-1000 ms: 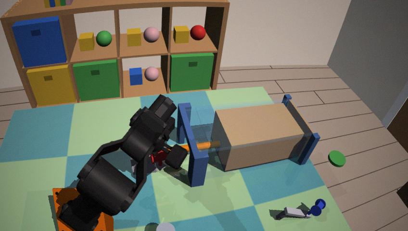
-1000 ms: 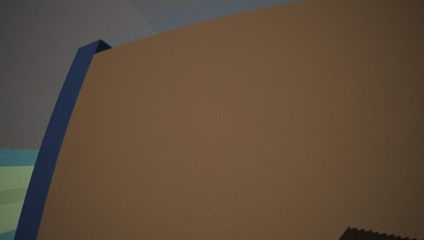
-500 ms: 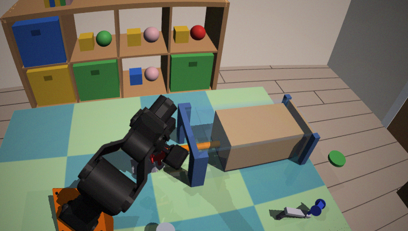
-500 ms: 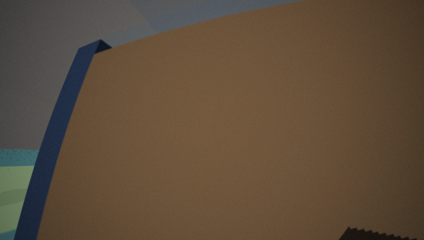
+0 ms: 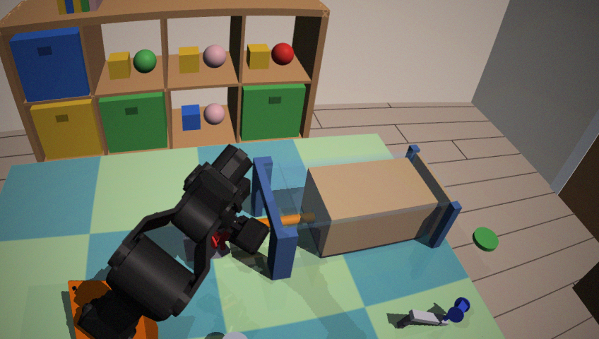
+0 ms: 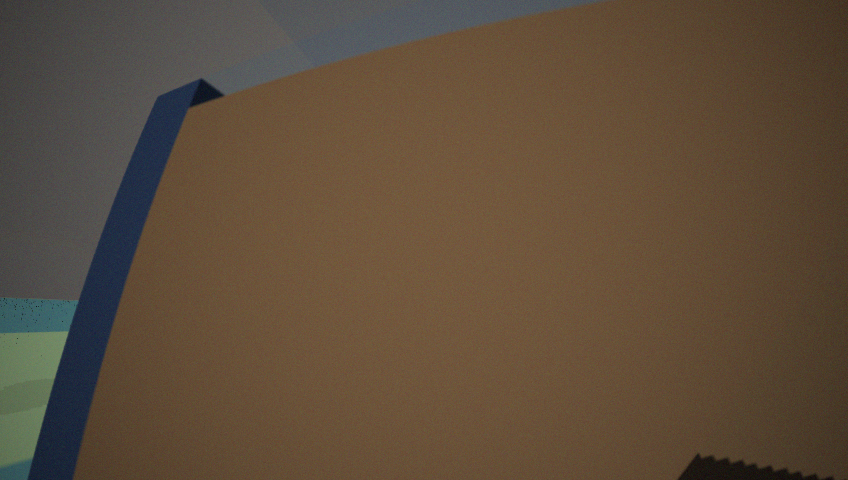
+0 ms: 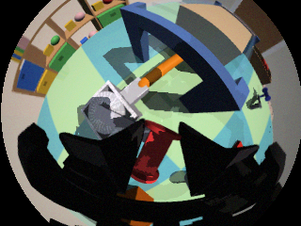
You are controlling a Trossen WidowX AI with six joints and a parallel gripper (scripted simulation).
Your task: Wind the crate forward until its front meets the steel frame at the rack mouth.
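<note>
Right now my gripper tip is 3 cm past the red knob and 1 cm to the left of it. The rest, counted from my gripper tip: blue frame (10 cm ahead, 7 cm to the left, 3 cm below); then crank handle (4 cm behind, 3 cm below, 2 cm to the left); then grey winch (11 cm below, 8 cm to the left, 8 cm behind).
</note>
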